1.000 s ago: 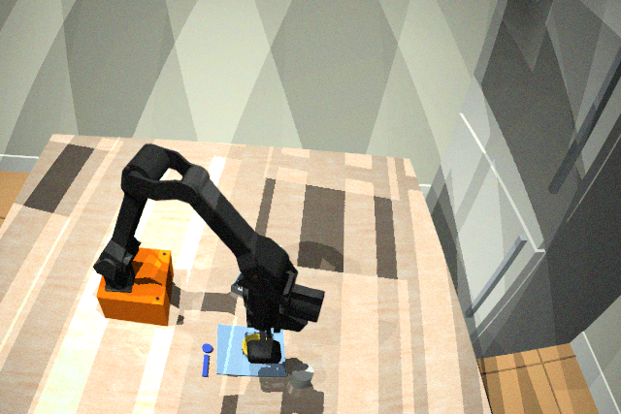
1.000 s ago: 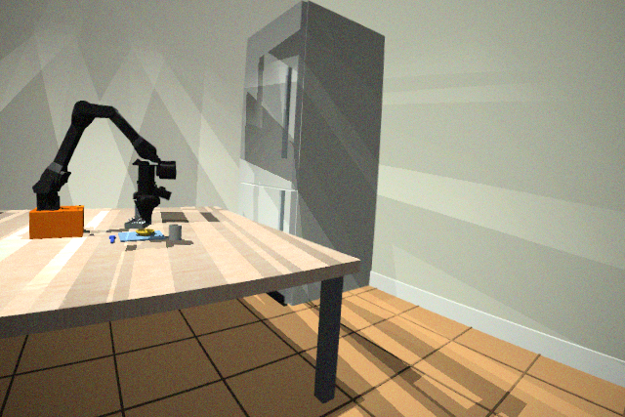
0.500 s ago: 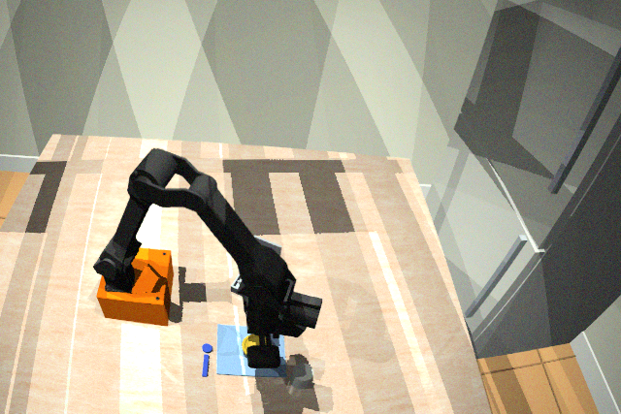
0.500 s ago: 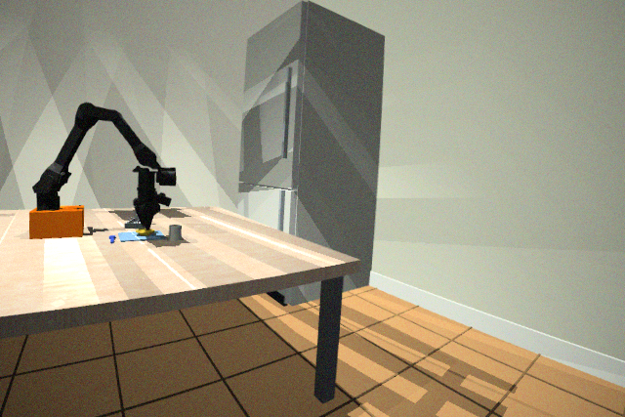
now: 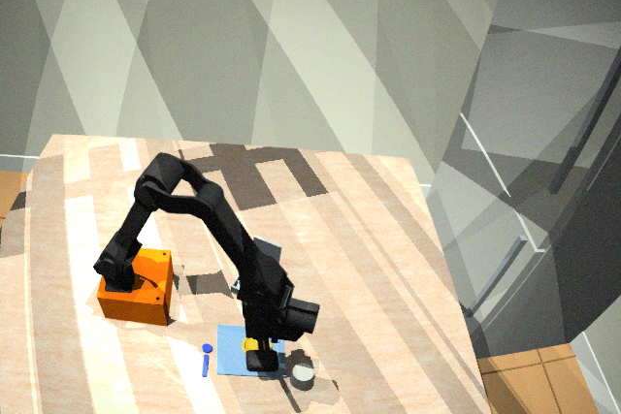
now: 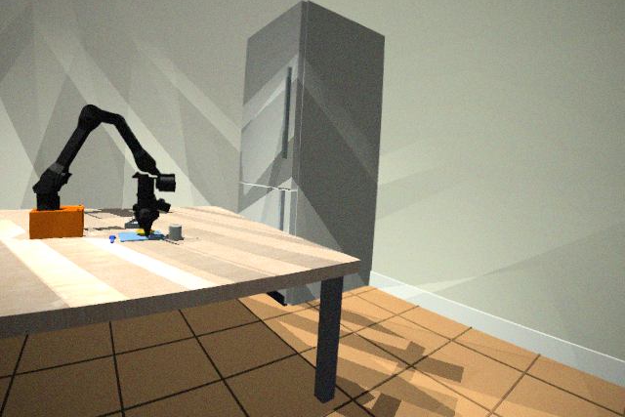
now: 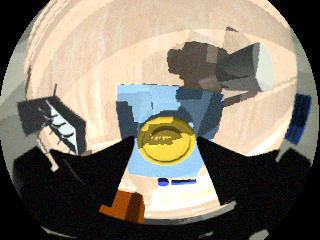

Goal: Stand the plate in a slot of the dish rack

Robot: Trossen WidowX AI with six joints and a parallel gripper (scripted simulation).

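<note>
My gripper tip is now 10 mm past the blue mat and 10 mm above it. From my gripper tip the other things lie so: white cup (90 mm ahead, 80 mm to the right, 20 mm above); blue spoon (110 mm behind, 20 mm to the right, 10 mm below); yellow plate (10 mm above).
</note>
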